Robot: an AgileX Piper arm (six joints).
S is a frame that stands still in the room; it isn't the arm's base.
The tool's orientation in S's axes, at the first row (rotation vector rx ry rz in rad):
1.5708 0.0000 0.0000
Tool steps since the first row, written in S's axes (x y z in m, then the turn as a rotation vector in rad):
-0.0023 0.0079 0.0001 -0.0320 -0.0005 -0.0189
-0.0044 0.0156 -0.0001 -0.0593 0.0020 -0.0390
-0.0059 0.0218 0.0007 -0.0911 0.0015 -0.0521
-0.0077 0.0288 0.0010 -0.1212 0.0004 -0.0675
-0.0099 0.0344 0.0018 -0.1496 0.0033 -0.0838
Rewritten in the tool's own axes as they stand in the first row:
-0.0023 0.0001 -0.0079 -0.0320 -0.0189 0.0005
-0.0044 -0.0001 -0.0156 -0.0593 -0.0390 -0.0020
-0.0059 0.0007 -0.0218 -0.0911 -0.0521 -0.0015
-0.0077 0.0010 -0.0288 -0.1212 -0.0675 -0.0004
-0.0099 0.0018 -0.0344 -0.1496 -0.0838 -0.0033

